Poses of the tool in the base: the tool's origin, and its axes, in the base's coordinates. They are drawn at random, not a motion.
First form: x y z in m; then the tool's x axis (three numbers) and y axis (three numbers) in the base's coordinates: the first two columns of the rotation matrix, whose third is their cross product.
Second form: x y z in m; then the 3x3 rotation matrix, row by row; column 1 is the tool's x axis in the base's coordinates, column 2 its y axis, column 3 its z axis. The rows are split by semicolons. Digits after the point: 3 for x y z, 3 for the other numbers.
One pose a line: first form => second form
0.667 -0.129 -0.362 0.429 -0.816 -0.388 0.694 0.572 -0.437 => 0.667 -0.129 -0.362; 0.429 0.694 0.579; -0.816 0.572 -0.082; -0.388 -0.437 0.812
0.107 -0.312 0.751 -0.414 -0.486 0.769 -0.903 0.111 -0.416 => 0.107 -0.312 0.751; -0.414 -0.903 0.117; -0.486 0.111 -0.867; 0.769 -0.416 -0.485
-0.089 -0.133 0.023 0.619 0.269 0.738 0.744 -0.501 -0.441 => -0.089 -0.133 0.023; 0.619 0.744 0.251; 0.269 -0.501 0.822; 0.738 -0.441 -0.510
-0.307 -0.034 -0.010 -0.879 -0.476 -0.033 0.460 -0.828 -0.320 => -0.307 -0.034 -0.010; -0.879 0.460 0.125; -0.476 -0.828 -0.296; -0.033 -0.320 0.947
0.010 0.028 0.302 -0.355 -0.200 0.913 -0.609 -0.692 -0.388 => 0.010 0.028 0.302; -0.355 -0.609 0.709; -0.200 -0.692 -0.694; 0.913 -0.388 0.124
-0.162 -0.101 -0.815 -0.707 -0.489 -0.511 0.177 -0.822 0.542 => -0.162 -0.101 -0.815; -0.707 0.177 -0.685; -0.489 -0.822 0.293; -0.511 0.542 0.668
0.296 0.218 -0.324 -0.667 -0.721 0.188 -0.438 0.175 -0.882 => 0.296 0.218 -0.324; -0.667 -0.438 0.603; -0.721 0.175 -0.671; 0.188 -0.882 -0.433
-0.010 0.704 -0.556 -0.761 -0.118 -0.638 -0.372 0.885 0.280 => -0.010 0.704 -0.556; -0.761 -0.372 0.532; -0.118 0.885 0.450; -0.638 0.280 -0.717
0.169 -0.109 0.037 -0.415 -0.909 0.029 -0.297 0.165 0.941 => 0.169 -0.109 0.037; -0.415 -0.297 -0.860; -0.909 0.165 0.382; 0.029 0.941 -0.338
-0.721 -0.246 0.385 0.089 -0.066 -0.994 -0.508 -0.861 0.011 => -0.721 -0.246 0.385; 0.089 -0.508 -0.857; -0.066 -0.861 0.504; -0.994 0.011 -0.110
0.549 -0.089 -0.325 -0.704 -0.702 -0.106 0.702 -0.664 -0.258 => 0.549 -0.089 -0.325; -0.704 0.702 0.111; -0.702 -0.664 -0.256; -0.106 -0.258 0.960
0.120 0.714 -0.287 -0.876 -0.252 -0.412 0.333 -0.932 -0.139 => 0.120 0.714 -0.287; -0.876 0.333 -0.349; -0.252 -0.932 -0.259; -0.412 -0.139 0.900
